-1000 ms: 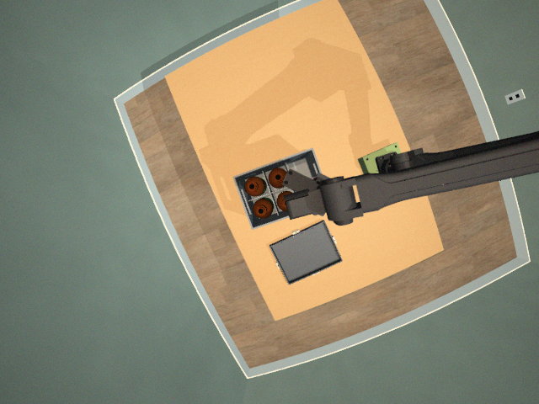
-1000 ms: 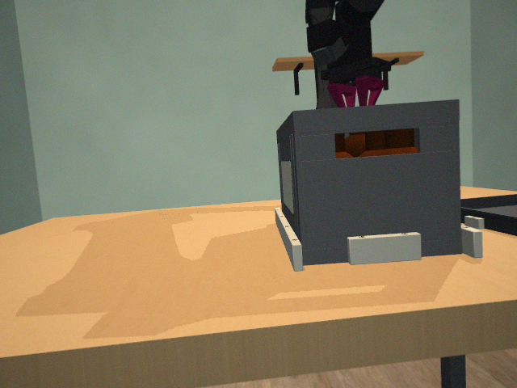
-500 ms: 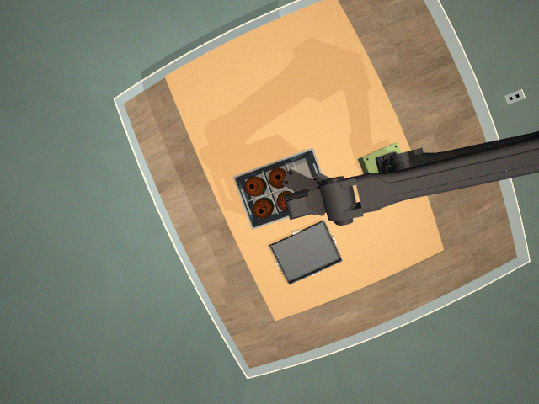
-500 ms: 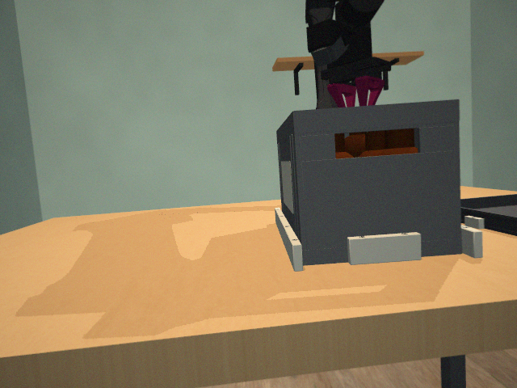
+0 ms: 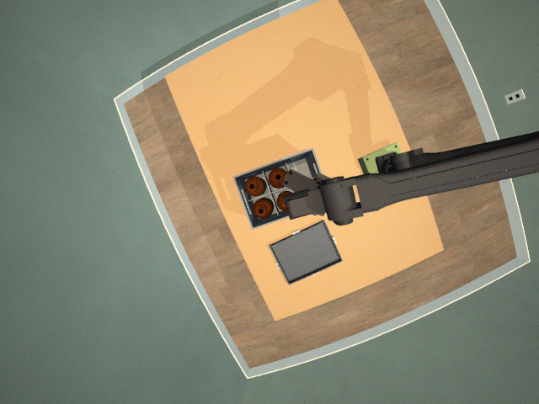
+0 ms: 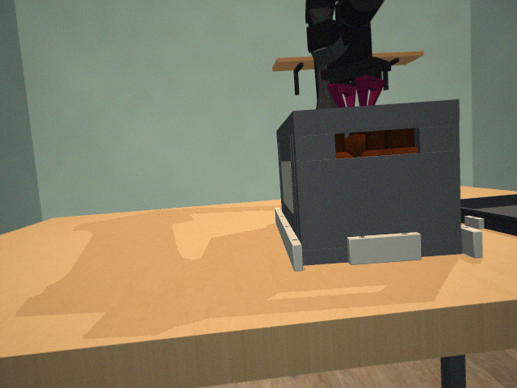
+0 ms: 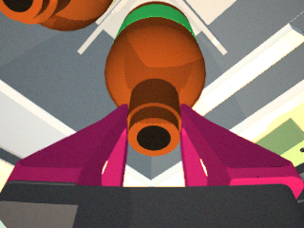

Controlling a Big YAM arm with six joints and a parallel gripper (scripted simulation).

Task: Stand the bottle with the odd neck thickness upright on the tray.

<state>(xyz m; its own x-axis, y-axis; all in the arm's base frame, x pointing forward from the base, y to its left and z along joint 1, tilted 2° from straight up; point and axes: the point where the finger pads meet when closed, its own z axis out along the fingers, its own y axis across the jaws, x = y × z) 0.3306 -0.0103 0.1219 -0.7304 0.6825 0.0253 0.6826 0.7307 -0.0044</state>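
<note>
Now: hand 90 mm short of the dark grey crate, 40 mm to the left of it and 100 mm above it. From my hand the other things lie so: grey tray 80 mm ahead, 240 mm to the left, 170 mm below.
</note>
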